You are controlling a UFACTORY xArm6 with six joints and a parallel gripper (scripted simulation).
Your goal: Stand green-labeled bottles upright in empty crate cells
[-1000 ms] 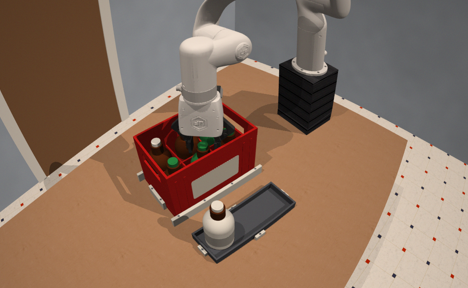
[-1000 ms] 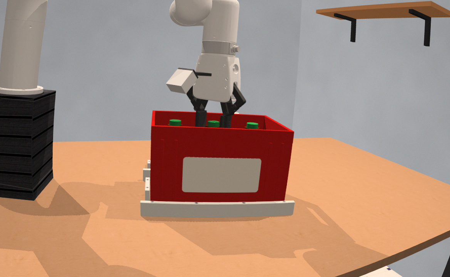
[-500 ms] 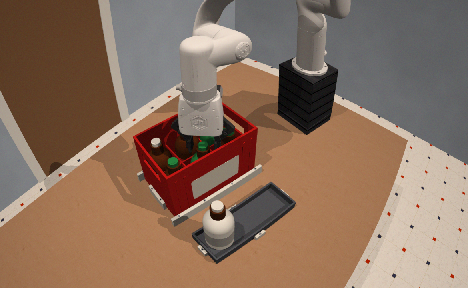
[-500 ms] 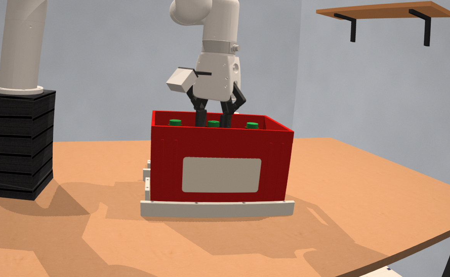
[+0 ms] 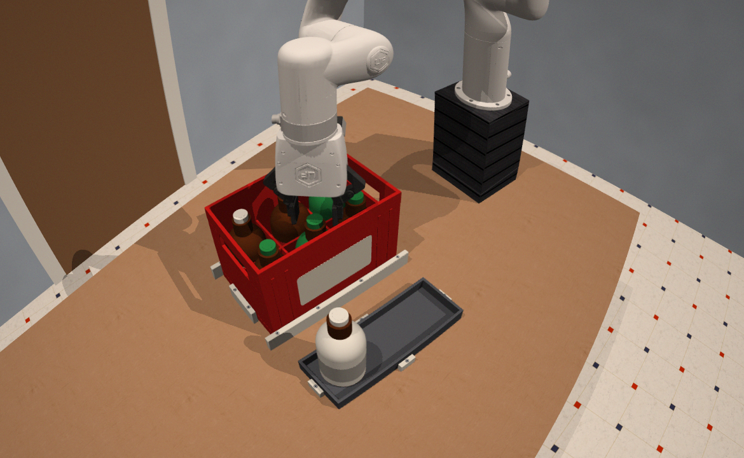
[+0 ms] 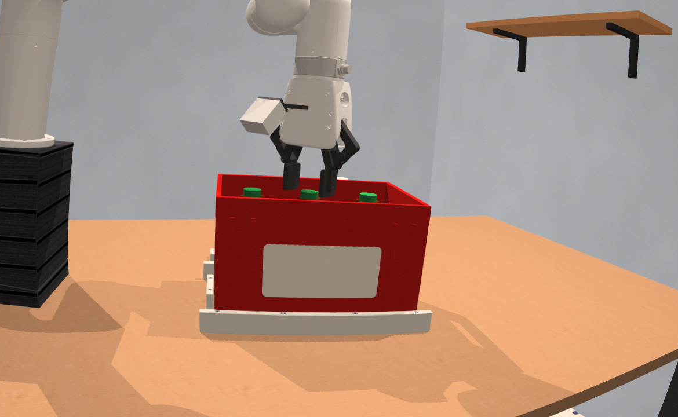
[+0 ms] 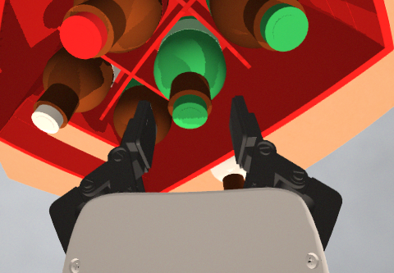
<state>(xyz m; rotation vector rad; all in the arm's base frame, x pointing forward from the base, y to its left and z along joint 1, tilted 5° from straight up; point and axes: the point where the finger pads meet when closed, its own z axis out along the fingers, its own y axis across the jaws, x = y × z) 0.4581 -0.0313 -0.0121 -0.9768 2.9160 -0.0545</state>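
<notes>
Now: the green bottle 9 cm below my hand. Also, from my hand: dark tray 17 cm to the left, 16 cm below, 2 cm ahead; crate 9 cm below, 4 cm to the right; white-labeled bottle 15 cm to the left, 11 cm ahead, 9 cm below.
</notes>
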